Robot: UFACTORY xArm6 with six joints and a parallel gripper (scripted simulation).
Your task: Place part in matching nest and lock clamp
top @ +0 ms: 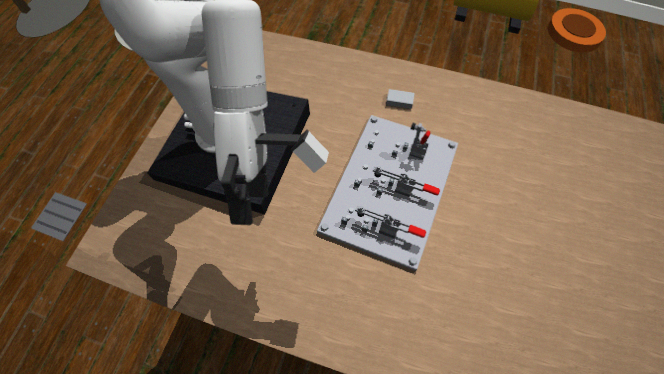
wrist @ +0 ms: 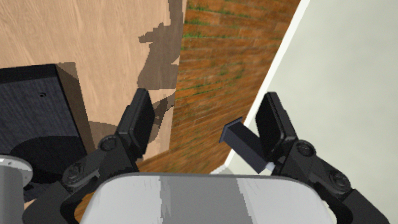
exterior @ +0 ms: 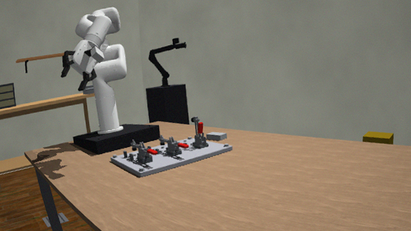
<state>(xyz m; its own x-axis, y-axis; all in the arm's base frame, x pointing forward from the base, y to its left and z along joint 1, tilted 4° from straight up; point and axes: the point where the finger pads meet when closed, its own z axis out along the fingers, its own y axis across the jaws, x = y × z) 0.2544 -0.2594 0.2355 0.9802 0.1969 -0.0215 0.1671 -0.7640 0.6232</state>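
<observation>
My hand is 220 mm short of the clamp, 130 mm to the right of it and 240 mm above it. From my hand the other things lie so: fixture plate (200 mm ahead, 240 mm to the left, 290 mm below); then grey block (170 mm ahead, 510 mm to the left, 280 mm below).
</observation>
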